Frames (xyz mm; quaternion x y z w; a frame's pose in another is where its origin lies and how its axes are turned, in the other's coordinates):
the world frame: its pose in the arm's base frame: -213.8 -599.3 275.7 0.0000 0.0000 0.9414 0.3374
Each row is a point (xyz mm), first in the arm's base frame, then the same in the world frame.
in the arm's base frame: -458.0 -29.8 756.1
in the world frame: 550.4 -284.7 480.4
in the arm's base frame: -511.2 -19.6 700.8
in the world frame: 597.9 -258.8 425.1
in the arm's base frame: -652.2 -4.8 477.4
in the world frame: 716.2 -180.7 201.7
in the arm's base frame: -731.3 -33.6 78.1
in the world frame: 759.0 -108.2 -197.6
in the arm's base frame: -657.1 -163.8 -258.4
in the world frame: 619.0 -54.8 -534.1
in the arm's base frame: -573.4 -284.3 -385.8
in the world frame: 477.8 -14.9 -661.5
